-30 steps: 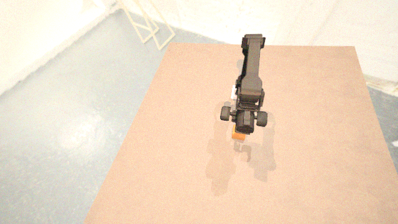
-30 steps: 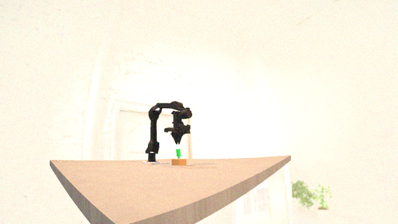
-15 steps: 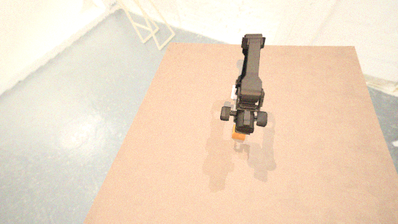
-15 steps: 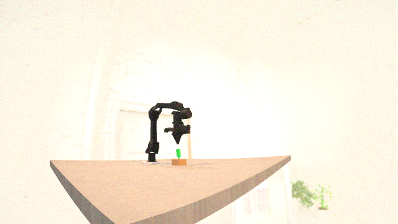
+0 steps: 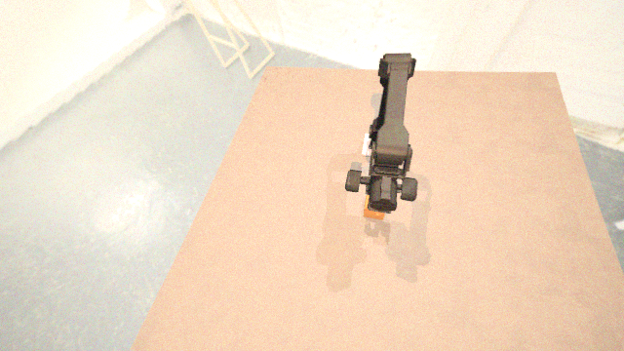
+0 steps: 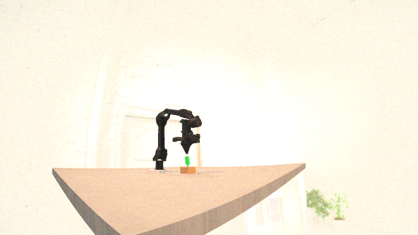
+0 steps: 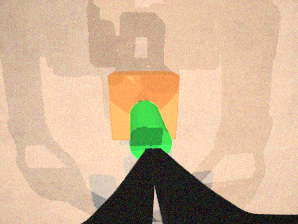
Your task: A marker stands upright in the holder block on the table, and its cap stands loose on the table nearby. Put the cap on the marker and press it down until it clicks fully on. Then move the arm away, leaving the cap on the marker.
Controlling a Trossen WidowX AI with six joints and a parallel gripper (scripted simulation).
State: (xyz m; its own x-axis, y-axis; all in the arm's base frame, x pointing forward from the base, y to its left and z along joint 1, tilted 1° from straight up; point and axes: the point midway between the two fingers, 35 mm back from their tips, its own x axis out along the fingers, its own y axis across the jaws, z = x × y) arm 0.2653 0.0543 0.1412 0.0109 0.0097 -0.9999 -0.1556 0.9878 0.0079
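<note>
The holder block is 10 cm below my gripper tip. From my gripper tip the other things lie so: green cap 4 cm below.
</note>
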